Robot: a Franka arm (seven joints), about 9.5 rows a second.
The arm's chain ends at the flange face. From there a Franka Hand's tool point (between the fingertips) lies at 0.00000 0.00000 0.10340 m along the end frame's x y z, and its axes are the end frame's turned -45 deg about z.
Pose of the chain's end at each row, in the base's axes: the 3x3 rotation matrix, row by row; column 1 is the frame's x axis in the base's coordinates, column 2 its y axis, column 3 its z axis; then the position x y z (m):
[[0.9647 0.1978 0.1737], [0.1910 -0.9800 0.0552], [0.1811 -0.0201 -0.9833]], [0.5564 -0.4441 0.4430]
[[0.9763 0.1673 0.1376], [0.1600 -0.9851 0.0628], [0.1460 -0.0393 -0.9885]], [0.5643 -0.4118 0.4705]
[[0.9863 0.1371 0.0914], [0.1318 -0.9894 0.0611], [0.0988 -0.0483 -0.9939]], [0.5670 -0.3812 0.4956]
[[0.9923 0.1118 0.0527], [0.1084 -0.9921 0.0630], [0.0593 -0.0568 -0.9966]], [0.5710 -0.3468 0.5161]
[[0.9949 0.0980 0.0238], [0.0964 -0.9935 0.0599], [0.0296 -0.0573 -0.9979]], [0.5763 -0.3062 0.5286]
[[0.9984 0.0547 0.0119], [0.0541 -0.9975 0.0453], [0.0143 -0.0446 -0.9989]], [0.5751 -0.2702 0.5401]
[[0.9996 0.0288 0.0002], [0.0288 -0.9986 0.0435], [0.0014 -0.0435 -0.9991]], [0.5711 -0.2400 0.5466]
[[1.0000 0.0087 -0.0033], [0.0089 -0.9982 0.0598], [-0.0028 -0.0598 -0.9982]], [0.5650 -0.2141 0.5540]
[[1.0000 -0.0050 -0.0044], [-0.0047 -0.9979 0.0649], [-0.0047 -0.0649 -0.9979]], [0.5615 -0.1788 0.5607]
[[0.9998 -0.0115 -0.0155], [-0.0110 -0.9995 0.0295], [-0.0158 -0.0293 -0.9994]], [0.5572 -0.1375 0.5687]
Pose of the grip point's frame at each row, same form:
[[0.5423 0.8220 0.1737], [0.8280 -0.5579 0.0552], [0.1423 0.1138 -0.9833]], [0.5744 -0.4384 0.3413]
[[0.5720 0.8086 0.1376], [0.8097 -0.5834 0.0628], [0.1310 0.0754 -0.9885]], [0.5785 -0.4053 0.3683]
[[0.6005 0.7944 0.0914], [0.7928 -0.6064 0.0611], [0.1040 0.0357 -0.9939]], [0.5765 -0.3749 0.3928]
[[0.6226 0.7807 0.0527], [0.7782 -0.6249 0.0630], [0.0821 0.0018 -0.9966]], [0.5764 -0.3403 0.4131]
[[0.6342 0.7728 0.0238], [0.7707 -0.6343 0.0599], [0.0614 -0.0196 -0.9979]], [0.5788 -0.3000 0.4254]
[[0.6673 0.7447 0.0119], [0.7436 -0.6671 0.0453], [0.0416 -0.0214 -0.9989]], [0.5763 -0.2655 0.4368]
[[0.6865 0.7272 0.0002], [0.7265 -0.6858 0.0435], [0.0317 -0.0298 -0.9991]], [0.5711 -0.2355 0.4433]
[[0.7010 0.7133 -0.0033], [0.7121 -0.6995 0.0598], [0.0403 -0.0443 -0.9982]], [0.5647 -0.2079 0.4508]
[[0.7106 0.7036 -0.0044], [0.7023 -0.7089 0.0649], [0.0426 -0.0492 -0.9979]], [0.5610 -0.1721 0.4575]
[[0.7151 0.6988 -0.0155], [0.6990 -0.7145 0.0295], [0.0095 -0.0319 -0.9994]], [0.5556 -0.1344 0.4654]

